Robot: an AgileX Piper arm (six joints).
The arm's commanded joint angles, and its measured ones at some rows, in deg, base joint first. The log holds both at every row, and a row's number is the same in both.
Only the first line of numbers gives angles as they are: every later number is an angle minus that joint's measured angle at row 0.
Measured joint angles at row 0:
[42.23 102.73 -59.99 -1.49 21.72 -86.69]
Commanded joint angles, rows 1 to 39:
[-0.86 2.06 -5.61 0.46 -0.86 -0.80]
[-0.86 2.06 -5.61 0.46 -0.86 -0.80]
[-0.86 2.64 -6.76 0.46 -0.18 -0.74]
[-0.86 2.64 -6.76 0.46 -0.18 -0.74]
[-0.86 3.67 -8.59 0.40 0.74 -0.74]
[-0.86 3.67 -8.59 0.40 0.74 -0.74]
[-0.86 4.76 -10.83 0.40 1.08 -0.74]
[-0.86 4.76 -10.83 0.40 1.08 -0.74]
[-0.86 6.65 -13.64 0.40 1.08 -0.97]
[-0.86 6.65 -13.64 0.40 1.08 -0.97]
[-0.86 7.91 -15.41 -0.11 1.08 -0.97]
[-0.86 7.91 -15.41 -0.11 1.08 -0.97]
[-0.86 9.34 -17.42 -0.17 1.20 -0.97]
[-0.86 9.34 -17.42 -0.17 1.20 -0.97]
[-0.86 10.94 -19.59 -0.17 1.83 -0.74]
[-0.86 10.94 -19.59 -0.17 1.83 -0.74]
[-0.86 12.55 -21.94 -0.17 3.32 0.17]
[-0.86 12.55 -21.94 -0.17 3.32 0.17]
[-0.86 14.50 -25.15 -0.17 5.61 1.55]
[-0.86 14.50 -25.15 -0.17 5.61 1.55]
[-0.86 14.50 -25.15 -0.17 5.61 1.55]
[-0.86 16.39 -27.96 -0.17 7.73 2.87]
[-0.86 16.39 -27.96 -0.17 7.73 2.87]
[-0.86 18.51 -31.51 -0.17 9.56 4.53]
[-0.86 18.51 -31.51 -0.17 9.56 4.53]
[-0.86 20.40 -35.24 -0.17 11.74 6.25]
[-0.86 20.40 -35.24 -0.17 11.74 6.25]
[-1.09 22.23 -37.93 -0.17 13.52 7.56]
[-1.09 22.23 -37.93 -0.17 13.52 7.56]
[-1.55 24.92 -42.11 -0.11 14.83 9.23]
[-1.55 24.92 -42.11 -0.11 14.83 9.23]
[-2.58 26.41 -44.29 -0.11 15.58 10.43]
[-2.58 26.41 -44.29 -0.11 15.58 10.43]
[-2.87 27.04 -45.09 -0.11 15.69 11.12]
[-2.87 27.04 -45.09 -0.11 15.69 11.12]
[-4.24 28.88 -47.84 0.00 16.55 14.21]
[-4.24 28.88 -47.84 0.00 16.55 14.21]
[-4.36 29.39 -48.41 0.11 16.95 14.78]
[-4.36 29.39 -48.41 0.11 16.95 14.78]
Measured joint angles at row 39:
[-3.27 28.82 -45.66 -0.06 18.16 11.92]
